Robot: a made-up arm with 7 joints. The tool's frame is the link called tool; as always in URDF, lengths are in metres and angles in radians. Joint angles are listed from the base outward.
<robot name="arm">
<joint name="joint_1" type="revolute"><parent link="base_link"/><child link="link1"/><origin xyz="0 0 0"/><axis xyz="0 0.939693 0.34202"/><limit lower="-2.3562" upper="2.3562"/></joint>
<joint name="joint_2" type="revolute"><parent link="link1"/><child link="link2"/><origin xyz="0 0 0"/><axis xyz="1 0 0"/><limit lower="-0.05" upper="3.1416"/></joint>
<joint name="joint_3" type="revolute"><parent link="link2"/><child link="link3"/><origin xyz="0 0 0"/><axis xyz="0 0 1"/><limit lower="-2.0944" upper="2.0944"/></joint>
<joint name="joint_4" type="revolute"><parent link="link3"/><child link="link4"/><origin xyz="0.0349 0 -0.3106"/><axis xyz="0 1 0"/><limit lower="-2.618" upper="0.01"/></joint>
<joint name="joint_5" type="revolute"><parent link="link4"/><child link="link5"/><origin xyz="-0.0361 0 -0.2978"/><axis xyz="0 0 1"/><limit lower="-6.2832" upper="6.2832"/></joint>
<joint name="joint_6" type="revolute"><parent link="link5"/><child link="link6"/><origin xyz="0 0 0"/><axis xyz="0 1 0"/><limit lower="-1.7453" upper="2.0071"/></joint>
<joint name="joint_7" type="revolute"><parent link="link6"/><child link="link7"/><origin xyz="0 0 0"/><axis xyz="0 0 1"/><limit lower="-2.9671" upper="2.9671"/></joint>
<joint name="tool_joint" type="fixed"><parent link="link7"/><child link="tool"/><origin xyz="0 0 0"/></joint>
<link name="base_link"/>
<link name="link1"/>
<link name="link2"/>
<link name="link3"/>
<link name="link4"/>
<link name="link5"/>
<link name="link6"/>
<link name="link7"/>
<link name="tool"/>
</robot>
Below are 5 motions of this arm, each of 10 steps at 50 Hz.
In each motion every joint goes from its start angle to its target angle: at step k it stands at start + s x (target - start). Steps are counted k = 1, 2, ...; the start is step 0. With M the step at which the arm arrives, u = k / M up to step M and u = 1 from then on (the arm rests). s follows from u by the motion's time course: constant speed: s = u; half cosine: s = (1 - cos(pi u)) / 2; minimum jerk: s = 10 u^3 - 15 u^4 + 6 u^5.
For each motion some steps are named. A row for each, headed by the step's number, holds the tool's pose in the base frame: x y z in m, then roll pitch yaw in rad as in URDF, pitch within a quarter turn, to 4 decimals.
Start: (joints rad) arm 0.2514 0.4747 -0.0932 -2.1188 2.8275 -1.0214 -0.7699
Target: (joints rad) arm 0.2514 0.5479 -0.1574 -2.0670 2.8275 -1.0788 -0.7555
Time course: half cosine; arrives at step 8
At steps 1, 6, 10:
1: 0.2501 0.0838 -0.2456 -1.0572 -0.0832 2.0342
6: 0.2493 0.0860 -0.2605 -0.9916 -0.1667 2.0256
10: 0.2490 0.0866 -0.2632 -0.9801 -0.1823 2.0240

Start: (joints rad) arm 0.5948 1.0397 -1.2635 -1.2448 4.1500 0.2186 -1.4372
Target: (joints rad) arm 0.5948 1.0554 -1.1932 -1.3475 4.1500 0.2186 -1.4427
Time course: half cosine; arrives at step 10
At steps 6, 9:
6: -0.1970 0.2101 -0.4395 -0.0586 0.2461 1.5575
9: -0.1867 0.2060 -0.4397 -0.0900 0.2615 1.5609

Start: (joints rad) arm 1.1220 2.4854 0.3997 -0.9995 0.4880 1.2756 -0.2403
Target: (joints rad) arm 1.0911 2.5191 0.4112 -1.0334 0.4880 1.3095 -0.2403
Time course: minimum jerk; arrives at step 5
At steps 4, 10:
4: 0.4413 0.3447 0.0699 2.0881 0.6753 0.2798
10: 0.4421 0.3432 0.0703 2.0884 0.6743 0.2781

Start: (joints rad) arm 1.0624 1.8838 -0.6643 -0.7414 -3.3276 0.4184 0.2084
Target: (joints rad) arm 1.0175 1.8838 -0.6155 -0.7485 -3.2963 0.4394 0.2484
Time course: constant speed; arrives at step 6
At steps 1, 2, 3, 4, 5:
1: -0.0466 0.5907 -0.0164 0.1945 -0.7500 1.6002
2: -0.0433 0.5908 -0.0173 0.1620 -0.7466 1.6251
3: -0.0400 0.5909 -0.0181 0.1297 -0.7425 1.6497
4: -0.0367 0.5910 -0.0188 0.0978 -0.7377 1.6739
5: -0.0334 0.5911 -0.0195 0.0663 -0.7321 1.6977

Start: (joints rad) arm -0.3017 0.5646 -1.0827 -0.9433 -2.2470 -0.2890 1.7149
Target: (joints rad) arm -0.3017 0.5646 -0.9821 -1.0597 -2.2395 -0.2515 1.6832
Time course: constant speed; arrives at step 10
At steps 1, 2, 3, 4, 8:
1: 0.2803 0.0622 -0.4959 0.4516 -0.1154 -1.9221
2: 0.2829 0.0599 -0.4933 0.4683 -0.1234 -1.9239
3: 0.2854 0.0575 -0.4906 0.4852 -0.1313 -1.9258
4: 0.2879 0.0553 -0.4878 0.5021 -0.1389 -1.9278
8: 0.2981 0.0466 -0.4762 0.5711 -0.1679 -1.9373

